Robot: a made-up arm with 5 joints. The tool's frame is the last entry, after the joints.
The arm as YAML. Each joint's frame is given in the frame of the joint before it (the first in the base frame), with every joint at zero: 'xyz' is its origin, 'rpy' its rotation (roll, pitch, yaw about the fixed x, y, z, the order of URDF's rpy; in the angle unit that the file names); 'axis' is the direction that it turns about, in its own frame. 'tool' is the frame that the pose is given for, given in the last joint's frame.
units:
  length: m
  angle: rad
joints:
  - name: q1
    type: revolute
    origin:
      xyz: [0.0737, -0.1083, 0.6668]
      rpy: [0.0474, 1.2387, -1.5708]
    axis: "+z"
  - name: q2
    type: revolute
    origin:
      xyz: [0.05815, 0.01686, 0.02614]
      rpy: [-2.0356, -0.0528, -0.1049]
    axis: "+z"
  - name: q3
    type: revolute
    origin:
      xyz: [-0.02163, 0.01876, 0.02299]
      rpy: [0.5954, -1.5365, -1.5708]
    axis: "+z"
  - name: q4
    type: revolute
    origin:
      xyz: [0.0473, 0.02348, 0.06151]
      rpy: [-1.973, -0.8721, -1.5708]
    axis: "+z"
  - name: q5
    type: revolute
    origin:
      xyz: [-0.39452, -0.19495, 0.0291]
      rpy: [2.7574, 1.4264, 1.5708]
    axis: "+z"
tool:
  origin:
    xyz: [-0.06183, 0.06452, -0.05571]
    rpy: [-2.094, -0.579, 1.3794]
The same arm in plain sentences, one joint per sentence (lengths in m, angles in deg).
The arm has five revolute joints in a row. What follows holds with every joint at zero, and every direction is one of the base frame's.
The first joint sits 0.0737 m along +x and 0.1083 m along -y and 0.6668 m along +z from the base frame's origin and rotates about the direction (-0.047399, -0.944286, 0.325695).
The second joint sits 0.0156 m along +x and 0.0444 m along -y and 0.0462 m along -z from the first joint and rotates about the direction (0.906725, 0.34481, -0.242807).
The third joint sits 0.0155 m along +x and 0.0321 m along +y and 0.0088 m along +z from the second joint and rotates about the direction (-0.251801, 0.930904, 0.264601).
The fourth joint sits 0.021 m along +x and 0.0765 m along +y and 0.0167 m along -z from the third joint and rotates about +x.
The fifth joint sits 0.0291 m along +x and 0.0774 m along -y and 0.4332 m along -z from the fourth joint and rotates about the direction (-0.133395, 0.960762, -0.24319).
The tool frame, which is the frame that the pose is given for, sits 0.0721 m along +x and 0.0301 m along -y and 0.0706 m along +z from the fifth joint; its axes are the base frame's turned by roll 52.25, pitch -42.42 and yaw 104.61 deg (as in URDF: about the fixed x, then y, then z).

